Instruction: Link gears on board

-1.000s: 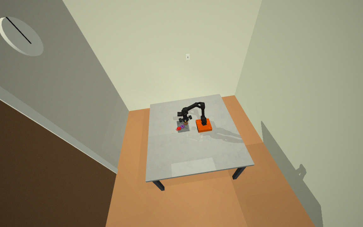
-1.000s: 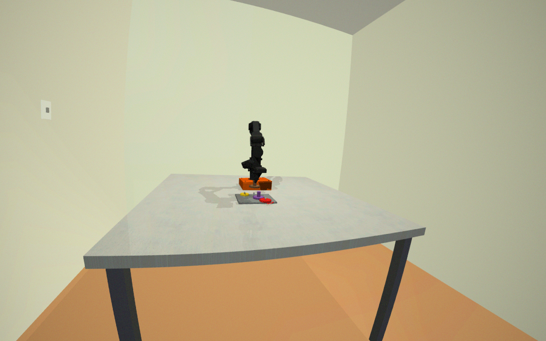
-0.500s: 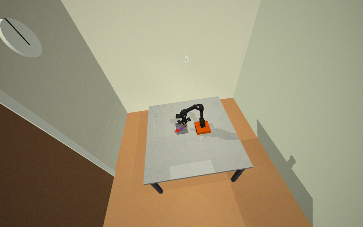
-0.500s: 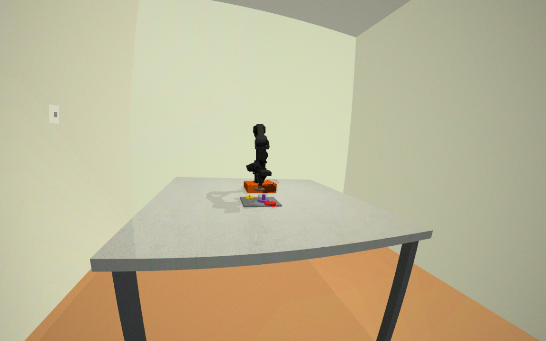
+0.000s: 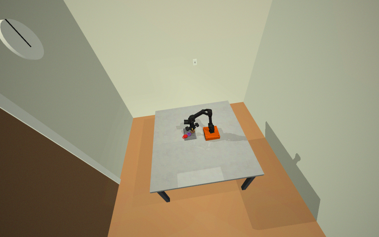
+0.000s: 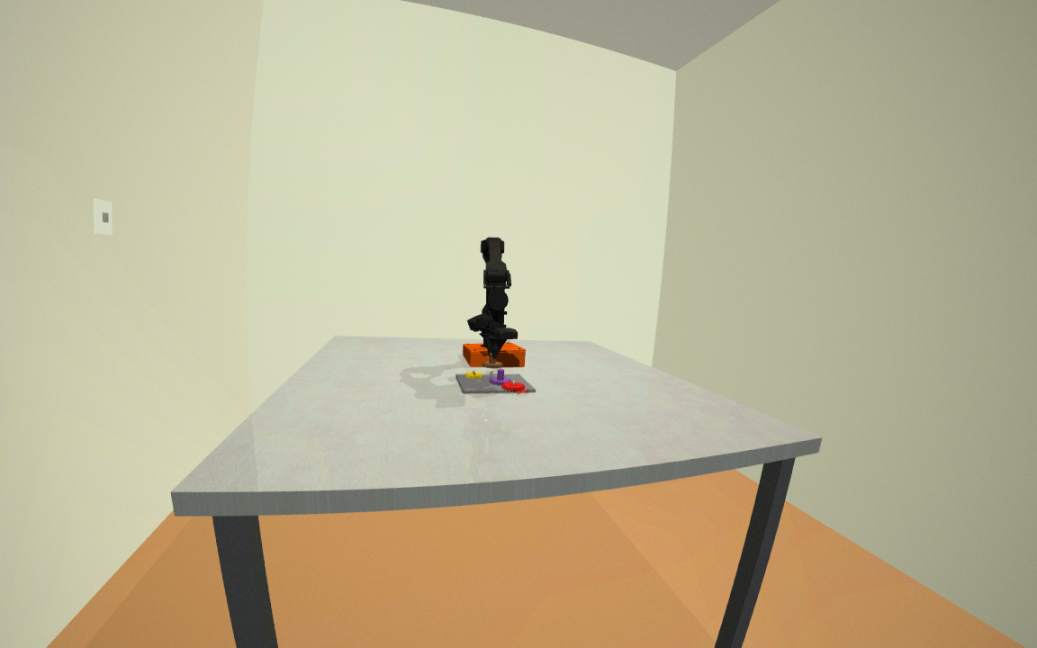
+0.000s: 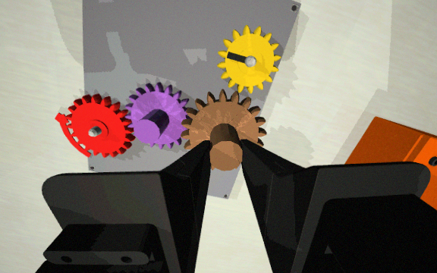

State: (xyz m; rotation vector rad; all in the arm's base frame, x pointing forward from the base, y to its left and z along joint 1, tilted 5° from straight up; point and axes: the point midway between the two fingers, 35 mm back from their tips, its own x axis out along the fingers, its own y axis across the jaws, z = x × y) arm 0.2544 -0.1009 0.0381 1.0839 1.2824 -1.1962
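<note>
My gripper tip is 20 mm past the yellow gear, 50 mm to the left of it and 60 mm above it. Round my gripper tip: purple gear 60 mm ahead, 50 mm below; then red gear 120 mm ahead, 20 mm to the left, 60 mm below; then brown gear 10 mm below.
</note>
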